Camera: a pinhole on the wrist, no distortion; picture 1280 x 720 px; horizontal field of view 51.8 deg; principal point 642.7 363.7 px. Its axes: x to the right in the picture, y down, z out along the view. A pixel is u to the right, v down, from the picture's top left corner.
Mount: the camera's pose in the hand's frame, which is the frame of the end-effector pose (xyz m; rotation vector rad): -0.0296 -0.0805 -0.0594 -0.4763 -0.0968 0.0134
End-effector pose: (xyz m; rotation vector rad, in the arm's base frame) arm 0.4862 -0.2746 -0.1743 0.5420 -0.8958 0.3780
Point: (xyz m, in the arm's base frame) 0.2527 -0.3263 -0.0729
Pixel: 667.3 503.4
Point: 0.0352 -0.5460 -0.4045
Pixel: outside the picture
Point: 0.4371 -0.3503 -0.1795
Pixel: 682.5 156.2
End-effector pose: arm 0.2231 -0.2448 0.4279 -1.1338 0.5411 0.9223
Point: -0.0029 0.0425 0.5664
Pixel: 485.0 442.7
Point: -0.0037 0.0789 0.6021
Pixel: 465.7 349.4
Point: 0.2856 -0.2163 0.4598
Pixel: outside the picture
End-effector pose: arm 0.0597 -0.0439 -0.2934 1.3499 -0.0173 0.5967
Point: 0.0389 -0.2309 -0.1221
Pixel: 758.3 674.3
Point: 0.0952 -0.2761 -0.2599
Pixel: 683.9 59.2
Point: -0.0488 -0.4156 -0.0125
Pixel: 499.4 619.4
